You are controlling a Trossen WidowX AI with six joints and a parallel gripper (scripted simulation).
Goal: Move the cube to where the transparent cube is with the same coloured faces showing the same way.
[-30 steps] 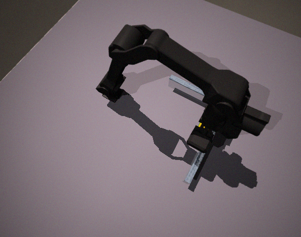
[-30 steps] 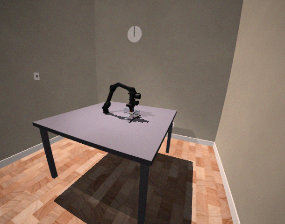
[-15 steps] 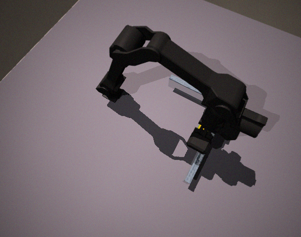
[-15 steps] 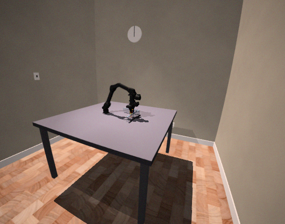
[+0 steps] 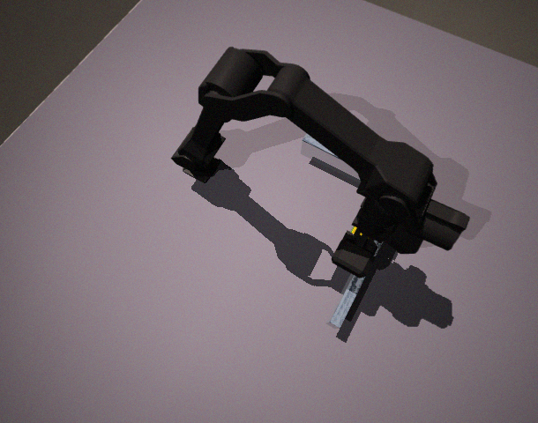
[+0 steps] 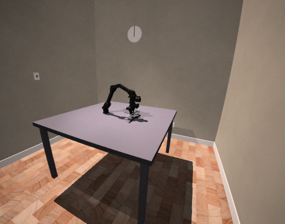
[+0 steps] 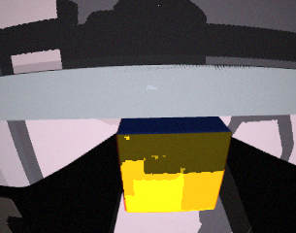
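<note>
My hand is 6 cm above the transparent cube. Round my hand: grey bar (3 cm ahead, 2 cm to the right, 3 cm below).
</note>
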